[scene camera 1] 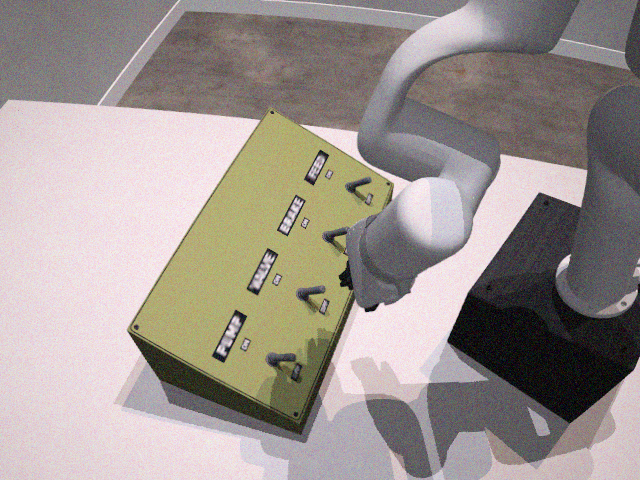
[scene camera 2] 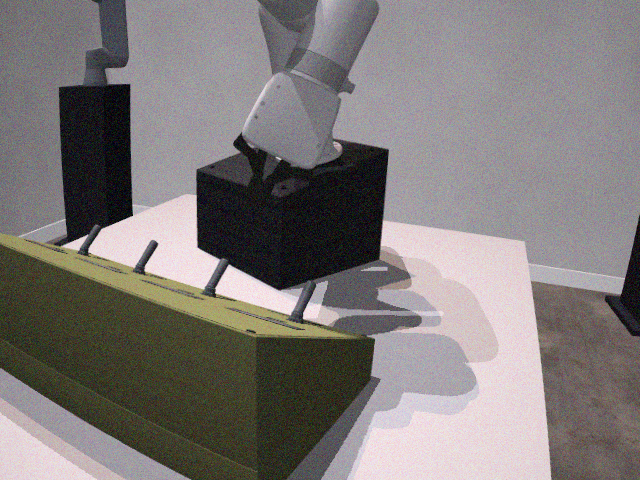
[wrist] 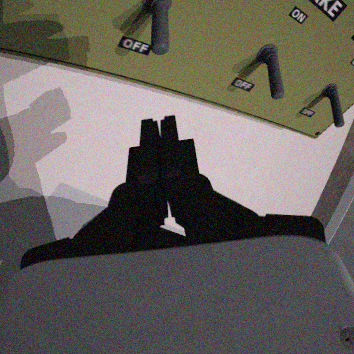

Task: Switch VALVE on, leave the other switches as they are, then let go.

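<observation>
The VALVE switch is a dark grey lever on a sloped olive panel. It leans to its OFF plate, as do the PUMP lever, the BRAKE lever and the FEED lever. My gripper is shut and empty, apart from the levers. In the wrist view its tips show against the table beyond the panel's low edge. In scene camera 1 the hand partly hides the fingers.
The black base block stands on the white table, facing the panel's low side. My arm reaches over the gap. A black pedestal stands behind the table in scene camera 2.
</observation>
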